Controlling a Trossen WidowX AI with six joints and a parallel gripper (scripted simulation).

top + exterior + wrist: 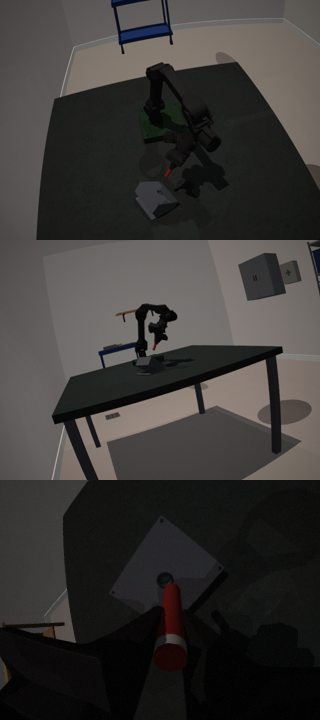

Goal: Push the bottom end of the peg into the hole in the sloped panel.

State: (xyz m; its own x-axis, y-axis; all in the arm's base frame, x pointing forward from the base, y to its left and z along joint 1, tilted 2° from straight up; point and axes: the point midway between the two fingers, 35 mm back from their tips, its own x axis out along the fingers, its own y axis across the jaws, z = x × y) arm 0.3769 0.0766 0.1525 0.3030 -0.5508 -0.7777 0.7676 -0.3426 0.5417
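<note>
Right now the grey sloped panel is 60 mm ahead of my gripper tip, 70 mm to the right of it and 110 mm below it. Round my gripper tip: round red peg (10 mm to the left, 10 mm above).
</note>
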